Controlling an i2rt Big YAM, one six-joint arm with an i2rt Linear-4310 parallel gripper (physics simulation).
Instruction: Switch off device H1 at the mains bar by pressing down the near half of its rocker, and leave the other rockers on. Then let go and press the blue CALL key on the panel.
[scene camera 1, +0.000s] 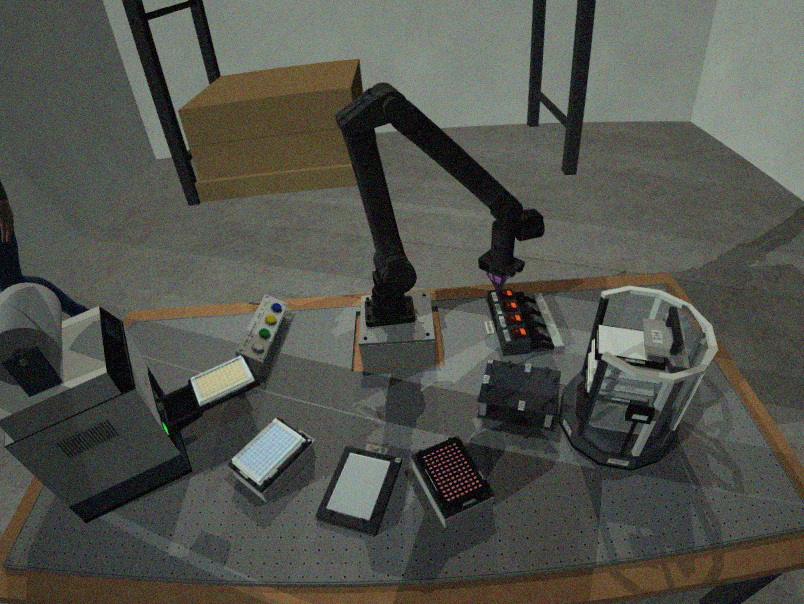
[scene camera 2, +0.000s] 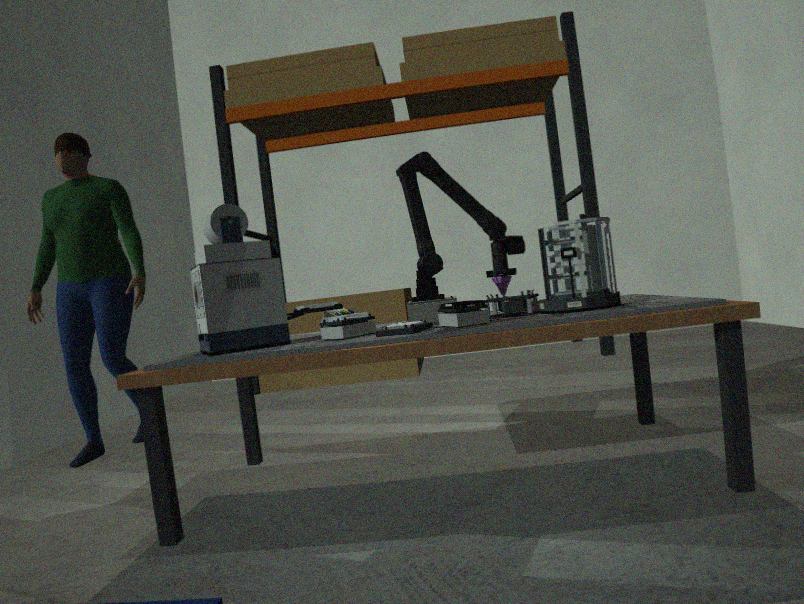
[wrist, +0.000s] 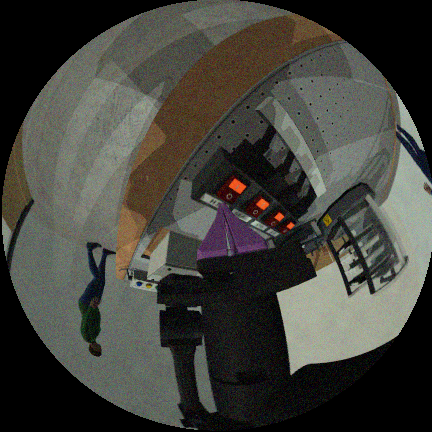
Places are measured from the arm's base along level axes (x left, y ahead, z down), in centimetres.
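Pixels of known places: gripper, fingertip midpoint: (scene camera 1: 499, 291) (wrist: 221, 205); arm's base at its link origin: (scene camera 1: 389, 313) (scene camera 2: 428, 299) (wrist: 177, 278).
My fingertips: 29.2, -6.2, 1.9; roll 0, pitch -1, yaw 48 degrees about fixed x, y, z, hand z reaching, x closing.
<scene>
For each thing: its top centre in the pictures, then the offset to it from my fingertips, as dx, dy, dz. "spot": a spot on its surface instead.
- H1 rocker at its top centre: (wrist: 232, 193) (scene camera 1: 506, 292) +2.0, +0.1, +0.4
- H1 label at a spot on its surface: (wrist: 210, 201) spot: -1.3, -0.6, +1.6
- panel at its top centre: (scene camera 1: 257, 320) (scene camera 2: 338, 308) (wrist: 151, 290) -62.9, +4.3, -2.7
- pale strip at a spot on its surface: (scene camera 1: 551, 319) spot: +12.1, +8.8, +4.1
- dark box at its top centre: (scene camera 1: 521, 380) (scene camera 2: 509, 292) (wrist: 300, 257) -3.2, +32.5, -1.9
- clear-walled carousel at a spot on its surface: (scene camera 1: 617, 461) spot: +11.8, +52.2, +3.3
- large instrument at its top centre: (scene camera 1: 15, 303) (scene camera 2: 227, 207) -90.6, +37.8, -39.9
- extended plate at its top centre: (scene camera 1: 220, 377) (scene camera 2: 317, 303) -67.3, +25.8, -5.7
The mains bar (scene camera 1: 506, 343) (wrist: 209, 176) lies at the back right of the table, with several rockers whose orange parts are lit. The H1 rocker (scene camera 1: 507, 293) (wrist: 234, 190) is at the bar's far end in scene camera 1; its orange half and dark red half with an O both show. My gripper (scene camera 1: 499, 289) (scene camera 2: 503, 293) (wrist: 221, 205) is shut and empty, its purple tips pointing down beside the H1 label (wrist: 210, 201), which they partly cover. Contact cannot be told. The panel (scene camera 1: 250, 345) stands back left, with its blue CALL key (scene camera 1: 276, 307) (wrist: 139, 284) at the far end.
Black plugs (scene camera 1: 538, 321) and a pale strip (scene camera 1: 551, 319) flank the rockers. A dark box (scene camera 1: 519, 388) and a clear-walled carousel (scene camera 1: 617, 461) stand nearer. The arm's base block (scene camera 1: 397, 351) lies between bar and panel. A large instrument (scene camera 1: 97, 435) with an extended plate (scene camera 1: 222, 380) stands left.
</scene>
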